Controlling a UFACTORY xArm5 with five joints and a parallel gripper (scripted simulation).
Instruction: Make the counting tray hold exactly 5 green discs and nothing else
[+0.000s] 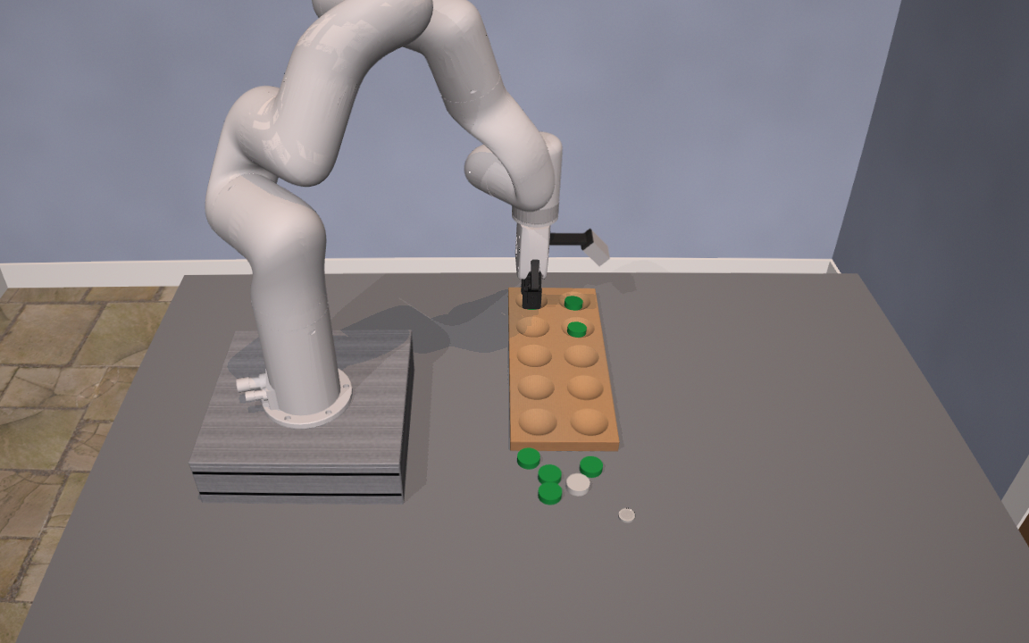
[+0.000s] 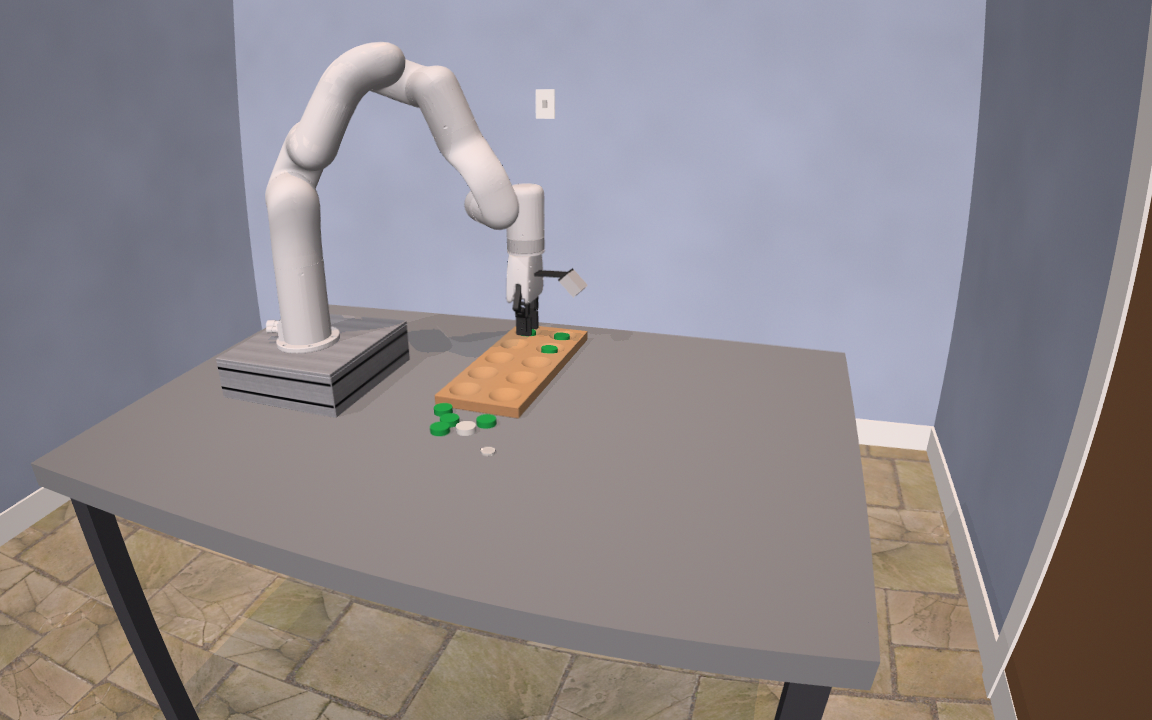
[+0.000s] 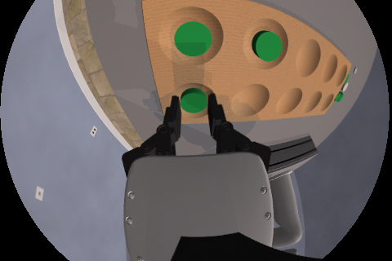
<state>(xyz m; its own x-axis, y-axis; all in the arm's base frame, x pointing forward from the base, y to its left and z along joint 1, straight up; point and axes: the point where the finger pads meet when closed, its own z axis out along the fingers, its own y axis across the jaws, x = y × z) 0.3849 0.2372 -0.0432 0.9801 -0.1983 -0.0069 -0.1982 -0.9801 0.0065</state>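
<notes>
My gripper is now 15 cm to the left of the wooden counting tray and 3 cm above it. Round my hand: smaller white disc: 47 cm to the right, 4 cm below, 1 cm ahead.
</notes>
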